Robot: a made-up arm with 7 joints. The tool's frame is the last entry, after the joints. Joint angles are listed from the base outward.
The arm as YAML. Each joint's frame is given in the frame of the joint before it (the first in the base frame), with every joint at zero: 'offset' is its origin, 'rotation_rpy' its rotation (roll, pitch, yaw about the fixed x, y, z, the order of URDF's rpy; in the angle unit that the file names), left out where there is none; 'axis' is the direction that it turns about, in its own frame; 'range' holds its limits. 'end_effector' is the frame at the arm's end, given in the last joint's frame.
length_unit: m
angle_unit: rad
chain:
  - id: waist
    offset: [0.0, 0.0, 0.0]
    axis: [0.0, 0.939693, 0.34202]
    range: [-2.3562, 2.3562]
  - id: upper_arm
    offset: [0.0, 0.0, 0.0]
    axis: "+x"
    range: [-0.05, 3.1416]
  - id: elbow
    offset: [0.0, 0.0, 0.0]
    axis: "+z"
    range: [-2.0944, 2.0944]
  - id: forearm
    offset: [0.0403, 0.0, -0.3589]
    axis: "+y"
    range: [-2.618, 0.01]
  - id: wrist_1
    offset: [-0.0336, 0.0, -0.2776]
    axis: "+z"
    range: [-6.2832, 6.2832]
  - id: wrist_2
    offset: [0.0, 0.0, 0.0]
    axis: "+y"
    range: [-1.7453, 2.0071]
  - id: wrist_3
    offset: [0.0, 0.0, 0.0]
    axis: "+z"
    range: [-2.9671, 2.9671]
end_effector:
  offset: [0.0, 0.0, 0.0]
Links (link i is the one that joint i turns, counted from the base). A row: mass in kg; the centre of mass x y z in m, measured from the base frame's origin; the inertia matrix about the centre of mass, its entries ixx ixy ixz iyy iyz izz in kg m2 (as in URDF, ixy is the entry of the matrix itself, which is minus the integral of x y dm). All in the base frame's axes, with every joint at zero. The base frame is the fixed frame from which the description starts. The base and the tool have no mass.
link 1: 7.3; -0.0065 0.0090 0.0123; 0.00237 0 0 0.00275 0.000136 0.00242
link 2: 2.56; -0.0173 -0.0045 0.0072; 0.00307 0 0 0.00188 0 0.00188
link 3: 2.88; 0.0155 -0.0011 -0.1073; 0.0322 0 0.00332 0.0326 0 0.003
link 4: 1.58; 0.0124 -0.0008 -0.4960; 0.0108 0 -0.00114 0.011 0 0.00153
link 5: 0.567; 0.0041 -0.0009 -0.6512; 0.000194 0 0 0.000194 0 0.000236
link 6: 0.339; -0.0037 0.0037 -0.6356; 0.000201 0 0 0.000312 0 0.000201
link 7: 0.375; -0.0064 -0.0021 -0.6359; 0.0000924 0 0 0.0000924 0 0.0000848
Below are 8 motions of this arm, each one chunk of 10 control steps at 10 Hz.
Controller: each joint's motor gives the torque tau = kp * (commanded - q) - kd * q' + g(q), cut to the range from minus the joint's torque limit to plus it. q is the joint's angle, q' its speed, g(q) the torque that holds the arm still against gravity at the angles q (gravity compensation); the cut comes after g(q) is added. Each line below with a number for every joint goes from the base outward.
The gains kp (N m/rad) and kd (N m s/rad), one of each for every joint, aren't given. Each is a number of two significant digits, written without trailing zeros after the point. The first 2 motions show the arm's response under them.
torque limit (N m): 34 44 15 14 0.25 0.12 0.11
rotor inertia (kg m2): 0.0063 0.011 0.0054 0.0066 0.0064 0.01 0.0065
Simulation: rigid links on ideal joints. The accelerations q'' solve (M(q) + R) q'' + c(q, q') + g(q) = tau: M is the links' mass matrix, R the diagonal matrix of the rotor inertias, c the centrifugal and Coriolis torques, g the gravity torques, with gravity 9.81 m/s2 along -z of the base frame. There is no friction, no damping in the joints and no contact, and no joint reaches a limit. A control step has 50 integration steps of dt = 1/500 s. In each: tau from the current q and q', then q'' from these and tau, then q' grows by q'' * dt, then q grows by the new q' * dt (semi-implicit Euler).
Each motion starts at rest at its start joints. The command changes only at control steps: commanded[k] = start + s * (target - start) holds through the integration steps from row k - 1 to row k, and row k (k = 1, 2, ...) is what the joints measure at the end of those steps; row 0 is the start. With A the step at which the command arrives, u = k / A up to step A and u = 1 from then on. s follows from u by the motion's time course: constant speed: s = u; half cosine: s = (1 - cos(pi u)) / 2; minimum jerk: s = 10 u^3 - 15 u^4 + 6 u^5; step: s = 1 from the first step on.
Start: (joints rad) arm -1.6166 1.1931 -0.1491 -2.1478 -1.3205 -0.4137 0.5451
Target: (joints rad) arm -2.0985 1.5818 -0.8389 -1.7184 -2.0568 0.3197 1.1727
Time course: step
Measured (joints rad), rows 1 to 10:
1: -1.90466 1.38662 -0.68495 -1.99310 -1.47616 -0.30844 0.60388
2: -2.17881 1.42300 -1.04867 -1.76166 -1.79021 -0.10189 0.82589
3: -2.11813 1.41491 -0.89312 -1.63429 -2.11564 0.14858 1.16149
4: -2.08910 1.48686 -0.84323 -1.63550 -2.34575 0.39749 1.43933
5: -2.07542 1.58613 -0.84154 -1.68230 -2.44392 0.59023 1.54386
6: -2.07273 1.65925 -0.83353 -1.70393 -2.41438 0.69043 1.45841
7: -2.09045 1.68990 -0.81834 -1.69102 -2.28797 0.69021 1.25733
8: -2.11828 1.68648 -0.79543 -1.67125 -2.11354 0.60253 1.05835
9: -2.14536 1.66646 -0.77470 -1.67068 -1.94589 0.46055 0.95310
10: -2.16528 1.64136 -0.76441 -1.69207 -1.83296 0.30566 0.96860
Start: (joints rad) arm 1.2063 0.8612 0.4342 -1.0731 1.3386 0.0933 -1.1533
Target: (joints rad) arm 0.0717 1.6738 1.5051 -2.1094 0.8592 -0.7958 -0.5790
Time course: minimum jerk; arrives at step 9
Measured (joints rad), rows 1 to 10:
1: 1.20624 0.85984 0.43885 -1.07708 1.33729 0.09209 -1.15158
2: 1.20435 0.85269 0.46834 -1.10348 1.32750 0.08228 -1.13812
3: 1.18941 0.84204 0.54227 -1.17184 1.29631 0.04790 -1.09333
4: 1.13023 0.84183 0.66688 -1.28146 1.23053 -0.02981 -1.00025
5: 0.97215 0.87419 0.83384 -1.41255 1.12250 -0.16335 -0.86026
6: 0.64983 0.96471 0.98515 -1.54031 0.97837 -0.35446 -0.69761
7: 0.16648 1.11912 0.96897 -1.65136 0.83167 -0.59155 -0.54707
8: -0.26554 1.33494 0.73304 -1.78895 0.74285 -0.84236 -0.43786
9: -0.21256 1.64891 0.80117 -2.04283 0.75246 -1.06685 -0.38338
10: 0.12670 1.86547 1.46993 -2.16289 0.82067 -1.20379 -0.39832
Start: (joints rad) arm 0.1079 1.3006 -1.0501 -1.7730 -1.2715 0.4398 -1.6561
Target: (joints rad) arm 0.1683 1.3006 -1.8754 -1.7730 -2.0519 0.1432 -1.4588
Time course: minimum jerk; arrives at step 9
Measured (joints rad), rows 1 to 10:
1: 0.10524 1.30136 -1.05524 -1.77289 -1.27257 0.43943 -1.65530
2: 0.08961 1.30561 -1.08670 -1.77236 -1.28173 0.43620 -1.64945
3: 0.05629 1.31339 -1.16057 -1.77167 -1.31573 0.42394 -1.63134
4: 0.01397 1.32003 -1.27359 -1.77126 -1.39513 0.39471 -1.59545
5: -0.02067 1.31991 -1.41046 -1.77010 -1.53205 0.34309 -1.54257
6: -0.03053 1.31014 -1.55240 -1.76578 -1.71966 0.27001 -1.48187
7: -0.00396 1.29229 -1.68105 -1.75715 -1.92999 0.18421 -1.42904
8: 0.06046 1.27222 -1.78273 -1.74707 -2.12202 0.10059 -1.40055
9: 0.15046 1.25704 -1.85666 -1.74187 -2.25669 0.03570 -1.40516
10: 0.24286 1.25070 -1.91816 -1.74696 -2.31227 0.00180 -1.43709

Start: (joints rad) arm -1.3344 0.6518 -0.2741 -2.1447 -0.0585 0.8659 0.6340
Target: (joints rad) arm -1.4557 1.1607 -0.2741 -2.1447 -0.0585 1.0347 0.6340
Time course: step
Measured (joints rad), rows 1 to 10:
1: -1.38213 0.81042 -0.43808 -2.15094 -0.05633 0.88532 0.63828
2: -1.42679 1.00000 -0.54304 -2.16296 -0.03174 0.93307 0.65720
3: -1.38802 1.10686 -0.41507 -2.14932 0.00477 0.99616 0.67556
4: -1.35604 1.18290 -0.25622 -2.10086 0.02117 1.05886 0.67140
5: -1.37780 1.24353 -0.16993 -2.04992 0.00189 1.10451 0.64075
6: -1.44218 1.27118 -0.13842 -2.03529 -0.04723 1.12115 0.60000
7: -1.52152 1.26410 -0.13514 -2.06835 -0.10713 1.10734 0.57211
8: -1.58919 1.23698 -0.15061 -2.12923 -0.15594 1.07235 0.57142
9: -1.62547 1.20521 -0.17796 -2.18564 -0.17789 1.03069 0.59687
10: -1.62105 1.17826 -0.20814 -2.21271 -0.16755 0.99567 0.63488

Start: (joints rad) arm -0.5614 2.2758 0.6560 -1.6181 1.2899 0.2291 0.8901
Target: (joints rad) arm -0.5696 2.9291 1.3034 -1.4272 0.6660 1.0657 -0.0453
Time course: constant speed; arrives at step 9
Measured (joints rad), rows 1 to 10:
1: -0.53993 2.28387 0.68185 -1.60118 1.28130 0.24259 0.86464
2: -0.50780 2.31459 0.71790 -1.56319 1.24809 0.28722 0.78225
3: -0.47899 2.36539 0.76084 -1.52097 1.17959 0.36889 0.64280
4: -0.45904 2.42964 0.81808 -1.48870 1.07789 0.48275 0.47299
5: -0.45005 2.50564 0.89117 -1.46688 0.95798 0.61648 0.30986
6: -0.45197 2.59399 0.97749 -1.44799 0.83938 0.75498 0.18070
7: -0.46433 2.69316 1.07316 -1.42760 0.73714 0.88470 0.09109
8: -0.48652 2.79868 1.17368 -1.40768 0.65802 0.99703 0.02662
9: -0.51716 2.90506 1.27469 -1.39220 0.60083 1.08993 -0.03592
10: -0.57053 2.99878 1.33818 -1.40423 0.56801 1.15503 -0.09246

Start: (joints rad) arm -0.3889 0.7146 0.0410 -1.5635 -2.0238 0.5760 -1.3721
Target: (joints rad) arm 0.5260 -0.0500 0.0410 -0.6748 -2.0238 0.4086 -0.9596
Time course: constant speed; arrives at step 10
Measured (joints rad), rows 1 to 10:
1: -0.39186 0.69283 0.06762 -1.53753 -2.02804 0.57248 -1.36218
2: -0.39407 0.64956 0.11172 -1.46679 -2.03330 0.56053 -1.32895
3: -0.38084 0.60164 0.14152 -1.37039 -2.03146 0.53764 -1.27302
4: -0.33835 0.54962 0.14799 -1.27519 -2.02070 0.50397 -1.20652
5: -0.26422 0.48483 0.14014 -1.18689 -2.00634 0.46285 -1.14410
6: -0.16471 0.40415 0.12529 -1.09188 -1.99492 0.41972 -1.09522
7: -0.04477 0.31087 0.10536 -0.98325 -1.98954 0.37945 -1.06118
8: 0.09613 0.20970 0.08299 -0.87034 -1.98996 0.34509 -1.03633
9: 0.25895 0.10588 0.06322 -0.76198 -1.99482 0.31833 -1.01194
10: 0.44005 0.00642 0.05089 -0.65571 -2.00186 0.29974 -0.98052

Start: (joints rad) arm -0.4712 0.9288 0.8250 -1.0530 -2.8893 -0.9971 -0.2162
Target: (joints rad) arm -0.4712 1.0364 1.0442 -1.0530 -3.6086 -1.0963 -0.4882
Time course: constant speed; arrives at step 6
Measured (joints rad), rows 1 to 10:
1: -0.47562 0.92694 0.83757 -1.05119 -2.90945 -0.99942 -0.22825
2: -0.48240 0.92697 0.86366 -1.04687 -2.97595 -1.00744 -0.26553
3: -0.48566 0.93355 0.89547 -1.04275 -3.09629 -1.02265 -0.32640
4: -0.48387 0.94757 0.93158 -1.04061 -3.26214 -1.04425 -0.39921
5: -0.47864 0.96813 0.97330 -1.03990 -3.45349 -1.06962 -0.46937
6: -0.47188 0.99389 1.02027 -1.03982 -3.64563 -1.09579 -0.52608
7: -0.45901 1.02404 1.05796 -1.04294 -3.79763 -1.11949 -0.55461
8: -0.44358 1.05312 1.08247 -1.05043 -3.87128 -1.13670 -0.54653
9: -0.43621 1.07586 1.09867 -1.05884 -3.85758 -1.14445 -0.51207
10: -0.44101 1.09041 1.10502 -1.06565 -3.77295 -1.14208 -0.47103

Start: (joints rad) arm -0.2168 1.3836 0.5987 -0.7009 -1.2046 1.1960 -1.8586
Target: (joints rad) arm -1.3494 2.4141 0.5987 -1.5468 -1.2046 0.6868 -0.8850
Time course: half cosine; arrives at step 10
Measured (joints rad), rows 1 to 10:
1: -0.21978 1.38474 0.59657 -0.70303 -1.20387 1.19437 -1.85273
2: -0.23667 1.39067 0.58738 -0.71488 -1.20059 1.18558 -1.82280
3: -0.28580 1.40761 0.56432 -0.74817 -1.19306 1.16145 -1.74637
4: -0.38721 1.44349 0.51598 -0.81558 -1.18101 1.11507 -1.61226
5: -0.55345 1.50741 0.42511 -0.93179 -1.16595 1.04430 -1.43029
6: -0.77128 1.61243 0.28870 -1.11581 -1.15172 0.95249 -1.23180
7: -0.96578 1.77777 0.18987 -1.36753 -1.14707 0.84397 -1.05922
8: -1.02103 2.01590 0.28396 -1.54422 -1.16481 0.72655 -0.93650
9: -1.08766 2.28241 0.43443 -1.51611 -1.19829 0.61467 -0.85754
10: -1.18597 2.51082 0.60319 -1.41458 -1.21203 0.51181 -0.81428

